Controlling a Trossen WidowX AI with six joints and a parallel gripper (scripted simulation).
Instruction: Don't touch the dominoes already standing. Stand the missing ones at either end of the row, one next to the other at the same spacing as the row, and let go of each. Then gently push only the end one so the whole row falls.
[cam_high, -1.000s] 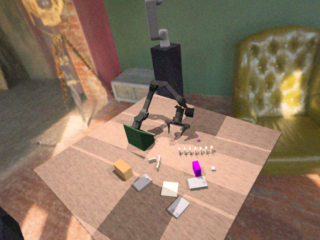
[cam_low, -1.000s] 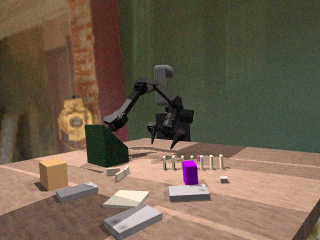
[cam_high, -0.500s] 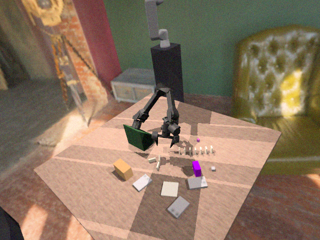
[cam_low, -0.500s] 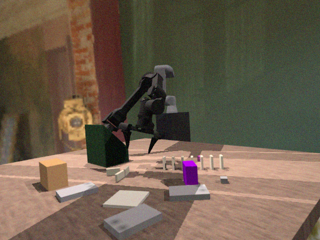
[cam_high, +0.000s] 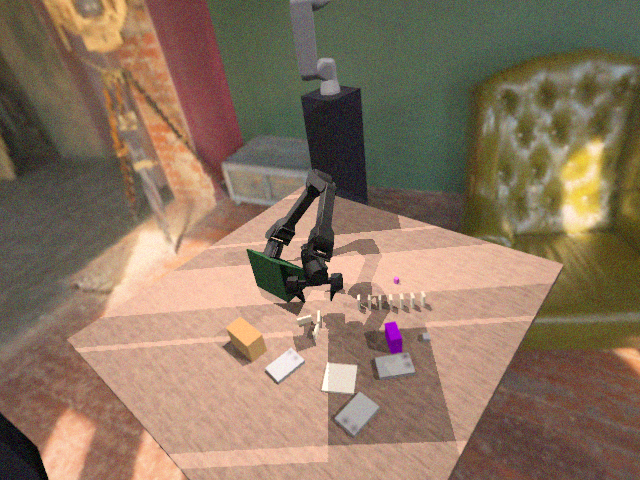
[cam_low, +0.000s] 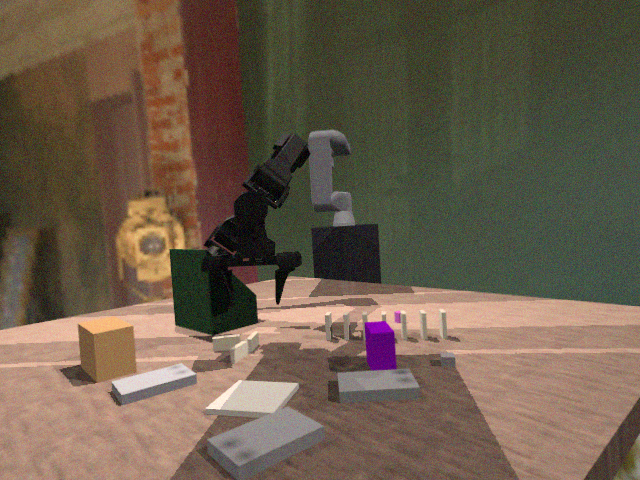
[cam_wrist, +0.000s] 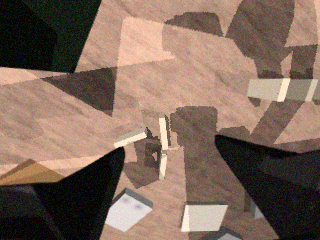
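My gripper tip is 100 mm short of the tiny purple cube, 310 mm to the right of it and 70 mm above it. Also, from my gripper tip: purple block: 270 mm ahead, 70 mm to the left, 50 mm below; white slab: 220 mm ahead, 130 mm to the right, 80 mm below; tan box: 100 mm behind, 250 mm to the right, 40 mm below.
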